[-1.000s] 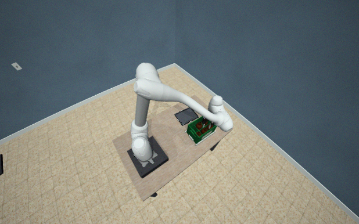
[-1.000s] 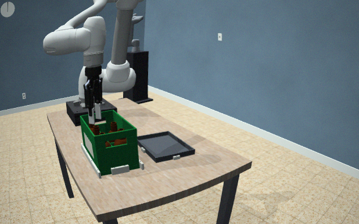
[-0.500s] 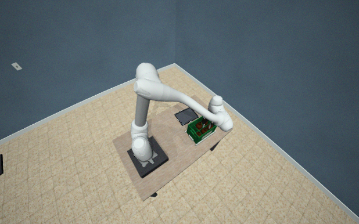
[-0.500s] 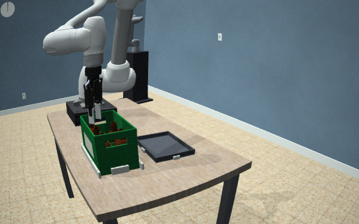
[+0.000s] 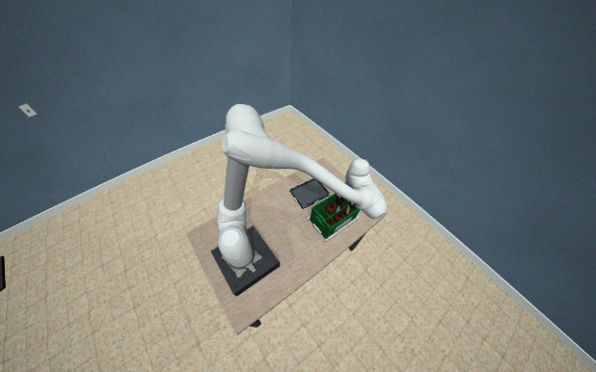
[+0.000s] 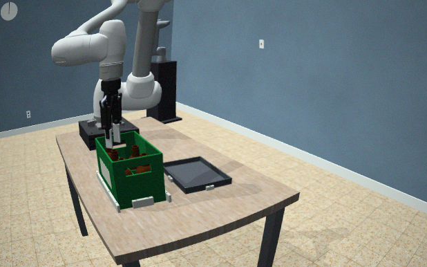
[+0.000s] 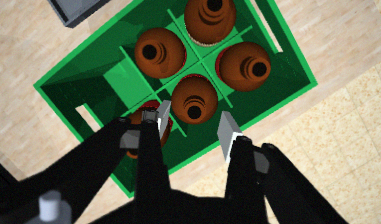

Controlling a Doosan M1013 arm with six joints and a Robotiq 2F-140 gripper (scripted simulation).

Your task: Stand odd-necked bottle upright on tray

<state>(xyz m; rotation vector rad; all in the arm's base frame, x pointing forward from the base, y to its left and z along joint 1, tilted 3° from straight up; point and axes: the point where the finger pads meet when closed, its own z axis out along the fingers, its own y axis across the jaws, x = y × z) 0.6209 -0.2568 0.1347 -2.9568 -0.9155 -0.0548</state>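
Now: hand 130 mm above the green crate, 40 mm to the right of it and 10 mm short of it. From my hand the other things lie so: dark tray: 320 mm to the left, 200 mm below, 60 mm ahead; then brown bottle: 130 mm below, 100 mm ahead, 70 mm to the left.
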